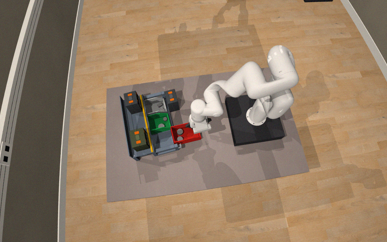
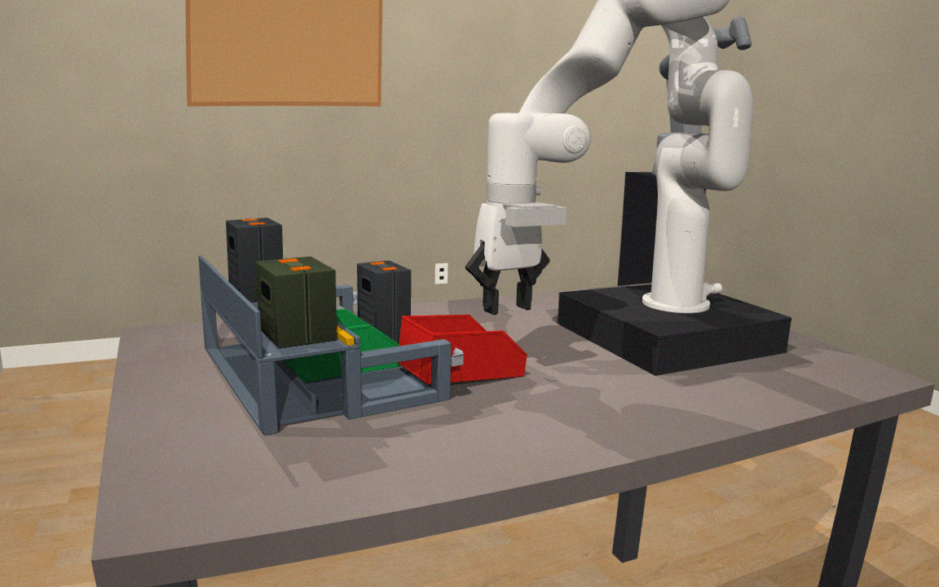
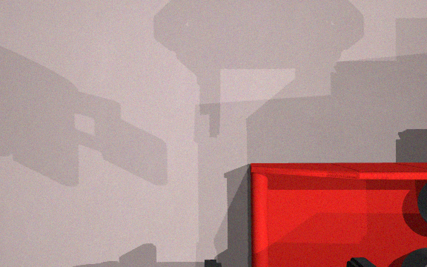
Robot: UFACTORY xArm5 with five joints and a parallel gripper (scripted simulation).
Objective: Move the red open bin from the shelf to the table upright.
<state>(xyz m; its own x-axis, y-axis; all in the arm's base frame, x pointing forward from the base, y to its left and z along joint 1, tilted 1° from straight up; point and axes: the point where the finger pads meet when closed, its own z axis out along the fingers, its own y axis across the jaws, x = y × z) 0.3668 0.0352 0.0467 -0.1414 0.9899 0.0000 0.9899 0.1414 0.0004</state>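
Now: the grey disc 120 mm ahead of my hand, 80 mm below it and 40 mm to the left of it. The rest, counted from my hand: red open bin: 80 mm ahead, 70 mm below, 10 mm to the left; then green bin: 260 mm ahead, 80 mm to the right, 70 mm below; then grey shelf: 280 mm ahead, 70 mm to the right, 40 mm below.
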